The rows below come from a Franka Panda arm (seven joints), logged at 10 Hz.
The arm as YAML. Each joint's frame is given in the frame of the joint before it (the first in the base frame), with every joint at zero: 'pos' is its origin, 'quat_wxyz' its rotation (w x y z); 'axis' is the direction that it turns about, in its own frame. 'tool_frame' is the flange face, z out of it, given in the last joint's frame.
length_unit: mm
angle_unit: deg
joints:
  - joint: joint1
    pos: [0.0, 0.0, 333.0]
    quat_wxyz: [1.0, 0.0, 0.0, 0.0]
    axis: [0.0, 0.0, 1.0]
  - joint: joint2
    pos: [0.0, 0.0, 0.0]
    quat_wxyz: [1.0, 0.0, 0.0, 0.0]
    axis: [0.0, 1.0, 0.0]
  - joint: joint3
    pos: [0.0, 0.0, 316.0]
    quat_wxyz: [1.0, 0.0, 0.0, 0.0]
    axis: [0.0, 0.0, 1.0]
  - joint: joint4
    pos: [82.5, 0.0, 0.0]
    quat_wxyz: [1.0, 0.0, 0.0, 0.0]
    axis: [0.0, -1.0, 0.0]
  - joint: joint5
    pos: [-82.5, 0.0, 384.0]
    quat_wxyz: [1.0, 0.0, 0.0, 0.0]
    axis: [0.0, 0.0, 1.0]
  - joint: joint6
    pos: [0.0, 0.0, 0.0]
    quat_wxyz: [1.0, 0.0, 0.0, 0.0]
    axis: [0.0, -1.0, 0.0]
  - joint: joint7
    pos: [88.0, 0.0, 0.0]
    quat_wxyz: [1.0, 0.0, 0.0, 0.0]
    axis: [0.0, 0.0, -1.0]
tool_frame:
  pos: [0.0, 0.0, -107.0]
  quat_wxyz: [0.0, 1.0, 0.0, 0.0]
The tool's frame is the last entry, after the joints.
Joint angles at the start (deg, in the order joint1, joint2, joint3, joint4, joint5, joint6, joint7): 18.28, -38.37, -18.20, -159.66, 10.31, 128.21, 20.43
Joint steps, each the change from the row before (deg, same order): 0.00, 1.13, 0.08, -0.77, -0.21, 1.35, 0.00; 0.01, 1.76, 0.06, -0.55, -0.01, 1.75, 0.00; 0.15, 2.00, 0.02, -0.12, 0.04, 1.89, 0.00; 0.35, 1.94, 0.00, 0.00, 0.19, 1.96, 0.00; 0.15, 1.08, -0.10, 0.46, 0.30, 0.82, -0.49; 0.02, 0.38, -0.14, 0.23, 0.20, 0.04, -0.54; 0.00, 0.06, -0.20, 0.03, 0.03, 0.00, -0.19; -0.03, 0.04, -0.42, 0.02, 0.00, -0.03, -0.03; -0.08, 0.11, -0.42, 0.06, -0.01, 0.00, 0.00; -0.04, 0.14, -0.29, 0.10, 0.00, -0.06, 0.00; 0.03, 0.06, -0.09, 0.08, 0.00, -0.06, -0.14
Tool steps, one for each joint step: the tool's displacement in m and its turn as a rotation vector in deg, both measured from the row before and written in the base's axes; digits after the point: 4 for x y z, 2 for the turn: 0.0001, 0.0008, -0.0105, -0.67, 0.51, -0.12; 0.0020, 0.0004, -0.0117, -0.70, 0.54, -0.40; 0.0040, 0.0005, -0.0096, -0.72, 0.22, -0.42; 0.0043, 0.0013, -0.0084, -0.59, 0.00, -0.35; 0.0042, -0.0003, -0.0017, -0.14, -0.29, 0.02; 0.0015, -0.0008, -0.0006, 0.06, -0.01, 0.24; 0.0002, -0.0011, -0.0003, 0.09, 0.01, -0.02; 0.0002, -0.0025, -0.0005, 0.19, 0.11, -0.36; 0.0005, -0.0029, -0.0006, 0.16, 0.11, -0.45; 0.0005, -0.0019, -0.0004, 0.10, 0.14, -0.29; 0.0003, -0.0004, 0.0001, 0.02, 0.01, 0.09
